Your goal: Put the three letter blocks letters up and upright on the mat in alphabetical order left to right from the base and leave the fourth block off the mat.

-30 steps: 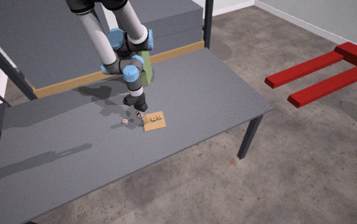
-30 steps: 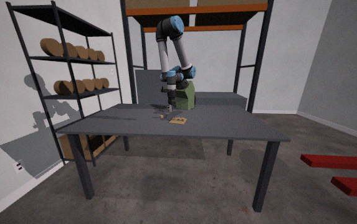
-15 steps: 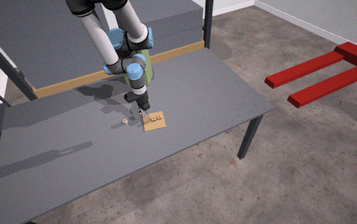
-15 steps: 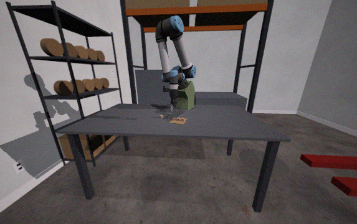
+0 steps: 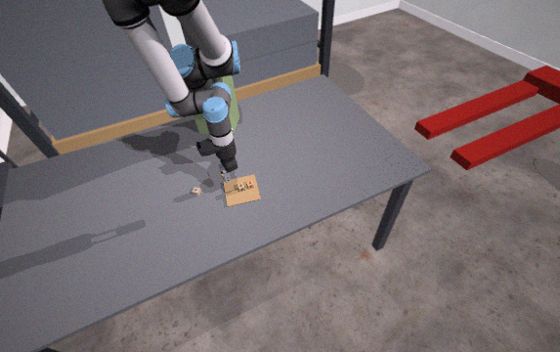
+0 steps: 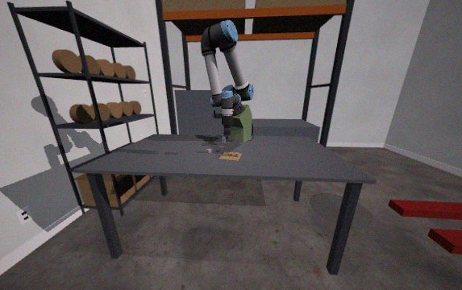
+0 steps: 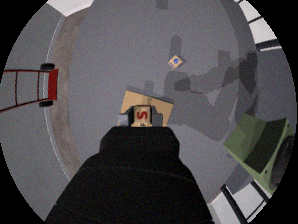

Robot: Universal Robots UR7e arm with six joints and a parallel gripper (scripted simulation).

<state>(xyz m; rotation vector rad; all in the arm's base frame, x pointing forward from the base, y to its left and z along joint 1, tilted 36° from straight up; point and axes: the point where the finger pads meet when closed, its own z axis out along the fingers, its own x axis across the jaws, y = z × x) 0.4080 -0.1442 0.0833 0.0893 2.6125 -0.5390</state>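
Now: the tan mat 120 mm below my hand, 50 mm to the left of it and 10 mm ahead of it.
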